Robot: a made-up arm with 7 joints.
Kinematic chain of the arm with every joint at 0, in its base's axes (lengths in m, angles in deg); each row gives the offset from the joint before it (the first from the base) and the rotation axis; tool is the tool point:
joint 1: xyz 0 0 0 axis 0 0.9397 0.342
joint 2: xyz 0 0 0 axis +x
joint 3: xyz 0 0 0 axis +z
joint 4: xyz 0.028 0 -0.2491 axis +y
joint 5: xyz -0.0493 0 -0.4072 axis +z
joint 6: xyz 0 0 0 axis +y
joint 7: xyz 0 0 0 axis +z
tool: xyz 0 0 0
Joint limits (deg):
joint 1: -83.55..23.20
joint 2: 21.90..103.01
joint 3: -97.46..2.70
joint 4: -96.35..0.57
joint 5: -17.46..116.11
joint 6: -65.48..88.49
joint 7: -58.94..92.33
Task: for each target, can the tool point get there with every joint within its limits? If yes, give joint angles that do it. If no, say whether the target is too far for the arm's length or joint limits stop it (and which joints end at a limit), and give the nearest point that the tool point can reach.
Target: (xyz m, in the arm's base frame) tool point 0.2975 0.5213 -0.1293
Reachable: yes | joints 4.37 93.38 -23.25 -58.12 58.53 35.80 77.35
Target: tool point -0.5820 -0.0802 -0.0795
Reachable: no: joint limits stop it (at a limit: joint 1, joint 3, joint 4) | nearest point -0.2377 -0.0260 -0.4459 | short by 0.506 m
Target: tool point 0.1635 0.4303 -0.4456
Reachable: yes | joints -11.56 67.56 -79.92 -42.62 86.46 -33.24 -41.58
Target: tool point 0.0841 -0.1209 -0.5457
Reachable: yes | joints -3.29 34.80 -82.13 -77.84 74.48 40.56 44.79
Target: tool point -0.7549 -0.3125 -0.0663
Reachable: no: too far | nearest point -0.1770 -0.2752 -0.3860 | short by 0.661 m
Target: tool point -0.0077 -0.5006 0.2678
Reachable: no: joint limits stop it (at a limit: joint 1, joint 2, joint 4) | nearest point 0.2976 -0.3678 0.1794 | short by 0.344 m
